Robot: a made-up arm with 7 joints.
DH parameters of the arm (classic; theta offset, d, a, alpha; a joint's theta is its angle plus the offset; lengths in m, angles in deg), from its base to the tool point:
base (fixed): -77.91 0 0.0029 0
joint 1: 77.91 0.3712 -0.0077 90
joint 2: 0 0.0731 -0.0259 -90
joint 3: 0 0.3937 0.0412 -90
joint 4: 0 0.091 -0.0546 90
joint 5: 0 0.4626 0.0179 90
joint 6: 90 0.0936 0.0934 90
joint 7: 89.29 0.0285 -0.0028 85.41
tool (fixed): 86.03 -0.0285 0 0
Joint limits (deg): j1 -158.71..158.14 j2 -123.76..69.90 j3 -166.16..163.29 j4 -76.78..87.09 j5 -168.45..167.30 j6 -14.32..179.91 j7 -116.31..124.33
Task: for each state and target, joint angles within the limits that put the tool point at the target. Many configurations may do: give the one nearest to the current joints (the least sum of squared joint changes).
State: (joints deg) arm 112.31 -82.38 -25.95 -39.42 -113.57 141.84 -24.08
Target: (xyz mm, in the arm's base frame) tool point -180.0 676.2 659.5
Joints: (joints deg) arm 89.97 -85.32 -19.28 -28.35 -113.03 140.65 -23.10
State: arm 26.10 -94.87 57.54 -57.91 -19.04 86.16 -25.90
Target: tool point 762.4 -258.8 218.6
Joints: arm 14.13 -115.81 69.96 -41.88 -15.73 80.48 -26.56
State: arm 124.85 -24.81 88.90 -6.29 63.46 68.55 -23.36
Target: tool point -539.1 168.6 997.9
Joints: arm 136.44 -39.39 82.72 31.02 67.10 76.75 -24.83
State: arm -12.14 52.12 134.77 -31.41 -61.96 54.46 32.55
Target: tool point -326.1 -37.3 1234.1
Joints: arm -33.35 23.00 152.74 -11.05 -54.39 45.58 31.47
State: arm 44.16 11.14 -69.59 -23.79 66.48 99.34 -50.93
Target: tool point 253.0 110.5 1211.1
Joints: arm 44.14 -18.66 -69.15 -6.38 72.29 91.70 -50.85
